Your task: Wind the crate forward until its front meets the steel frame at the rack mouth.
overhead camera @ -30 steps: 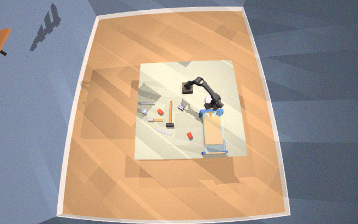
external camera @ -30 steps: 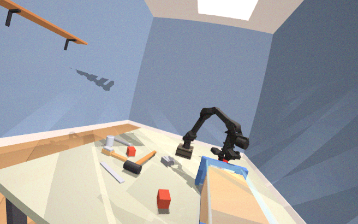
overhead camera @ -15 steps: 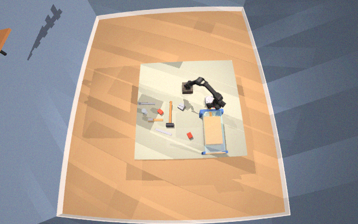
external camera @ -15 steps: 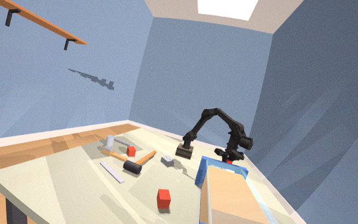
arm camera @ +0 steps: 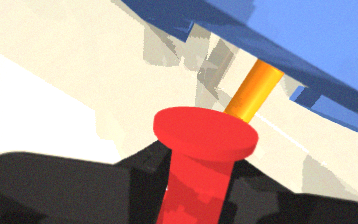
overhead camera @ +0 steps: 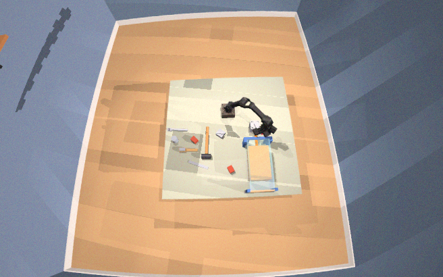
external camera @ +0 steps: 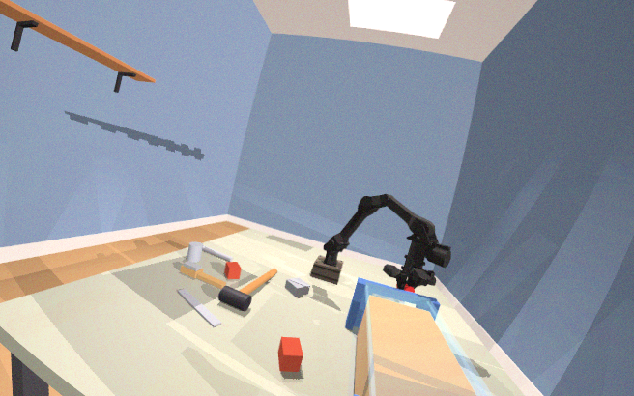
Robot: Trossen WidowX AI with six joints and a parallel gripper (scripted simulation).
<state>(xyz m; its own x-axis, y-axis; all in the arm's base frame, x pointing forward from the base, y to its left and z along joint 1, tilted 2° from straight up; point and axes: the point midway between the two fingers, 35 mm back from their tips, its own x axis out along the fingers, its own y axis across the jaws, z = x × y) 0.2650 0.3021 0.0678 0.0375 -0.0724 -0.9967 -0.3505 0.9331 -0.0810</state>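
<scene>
The crank arm is 40 mm behind my gripper tip, 20 mm to the right of it and 10 mm below it. Also, from my gripper tip: blue steel frame (70 mm ahead, 40 mm to the right, 10 mm below); white hand winch (110 mm behind, 50 mm to the right, 80 mm below); red knob (20 mm above).
</scene>
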